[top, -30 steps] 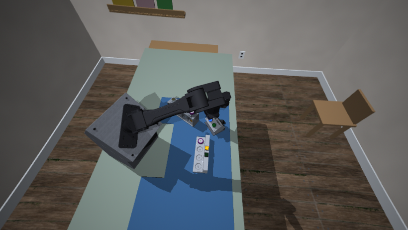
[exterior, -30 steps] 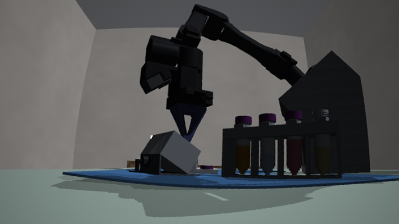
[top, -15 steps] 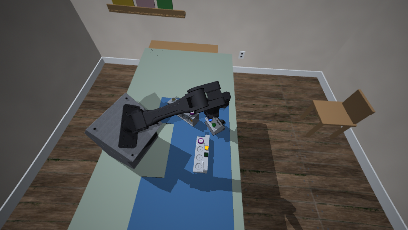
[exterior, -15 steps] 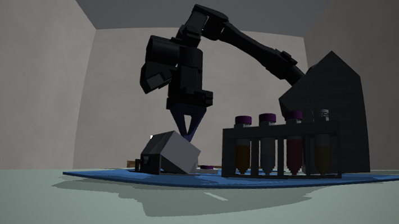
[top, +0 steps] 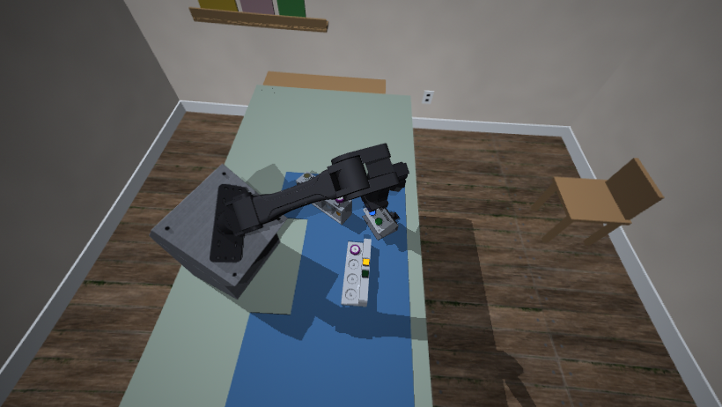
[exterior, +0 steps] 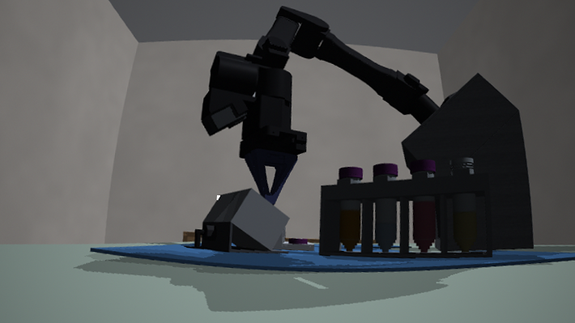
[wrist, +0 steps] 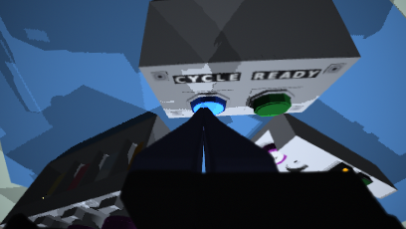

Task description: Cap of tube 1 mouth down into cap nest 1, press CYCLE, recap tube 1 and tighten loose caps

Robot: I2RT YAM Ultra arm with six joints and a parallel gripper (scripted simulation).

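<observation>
The blue cycle key is 10 mm below my hand and 10 mm ahead of it. The rest, counted from my hand: green ready key (50 mm to the right, 20 mm ahead, 10 mm below); key desk (30 mm to the right, 20 mm below, 20 mm ahead); threaded neck of tube 1 (200 mm behind, 170 mm to the left, 40 mm above).
</observation>
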